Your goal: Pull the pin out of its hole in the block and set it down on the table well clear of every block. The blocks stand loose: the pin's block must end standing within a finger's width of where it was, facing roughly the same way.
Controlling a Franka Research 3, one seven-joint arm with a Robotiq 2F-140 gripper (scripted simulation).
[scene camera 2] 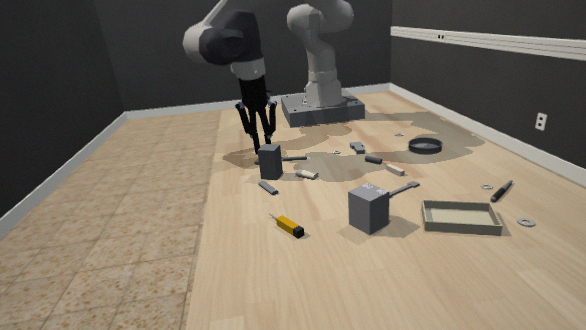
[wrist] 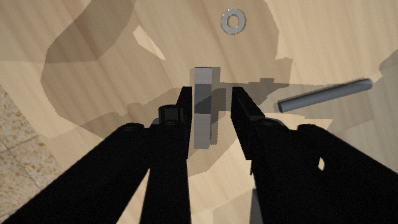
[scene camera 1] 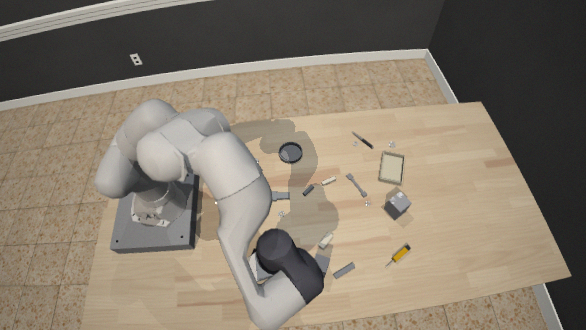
Labels:
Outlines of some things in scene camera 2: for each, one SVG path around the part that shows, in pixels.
My gripper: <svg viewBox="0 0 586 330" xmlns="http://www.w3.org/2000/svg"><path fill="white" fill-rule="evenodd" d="M264 75L254 80L239 79L242 101L235 105L245 133L250 134L250 138L253 139L256 155L258 155L257 150L260 148L256 112L258 112L261 119L266 144L271 144L271 137L276 130L275 109L277 102L269 100L267 96ZM267 104L268 108L270 108L269 122L267 119L265 108Z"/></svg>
A dark grey block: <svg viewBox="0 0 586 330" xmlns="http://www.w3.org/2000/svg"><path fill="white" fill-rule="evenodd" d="M263 144L257 150L261 179L278 180L283 174L280 144Z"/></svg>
A lighter grey block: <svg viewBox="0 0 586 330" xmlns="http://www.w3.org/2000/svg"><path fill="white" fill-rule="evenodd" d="M366 183L348 192L349 225L368 235L372 235L389 225L390 191Z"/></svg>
A shallow tray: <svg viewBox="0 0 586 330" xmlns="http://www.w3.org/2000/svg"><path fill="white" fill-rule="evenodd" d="M422 200L421 210L425 231L501 236L502 224L491 203Z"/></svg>

